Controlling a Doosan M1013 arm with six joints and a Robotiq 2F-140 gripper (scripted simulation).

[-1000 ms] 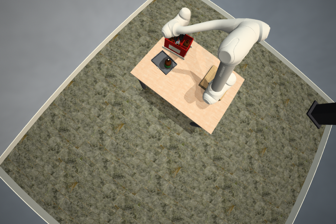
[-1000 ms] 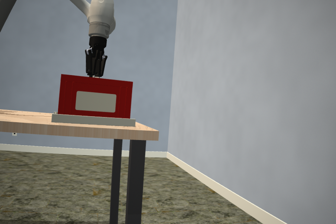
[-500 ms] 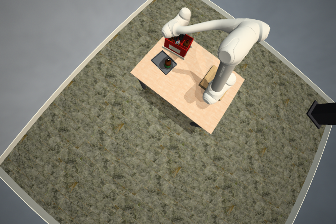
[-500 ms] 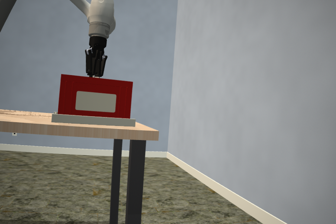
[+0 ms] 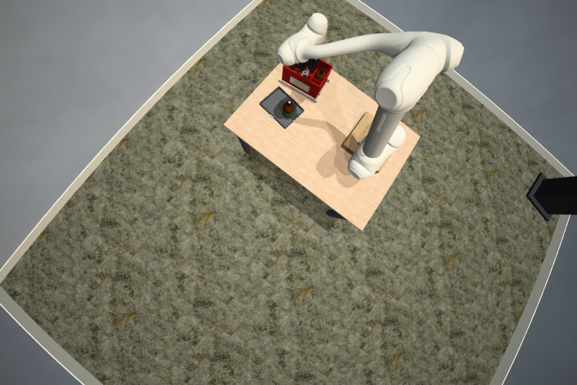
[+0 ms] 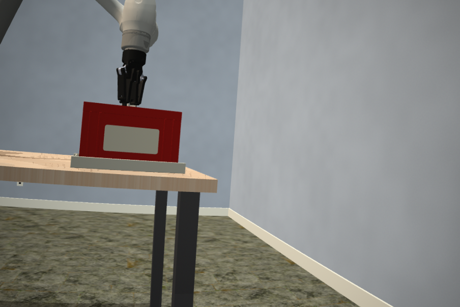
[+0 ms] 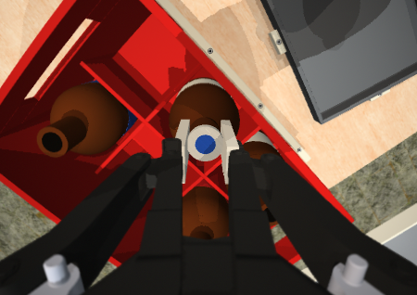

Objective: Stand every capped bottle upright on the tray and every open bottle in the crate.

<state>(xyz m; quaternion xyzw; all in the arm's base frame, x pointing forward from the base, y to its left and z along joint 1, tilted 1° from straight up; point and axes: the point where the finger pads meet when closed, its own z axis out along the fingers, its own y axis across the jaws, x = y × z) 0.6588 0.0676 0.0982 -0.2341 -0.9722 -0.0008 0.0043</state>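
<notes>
Right now the red crate is 80 mm below my hand, 40 mm to the right of it and 10 mm ahead of it. Round my hand: dark grey tray (220 mm to the left, 150 mm below, 40 mm behind).
</notes>
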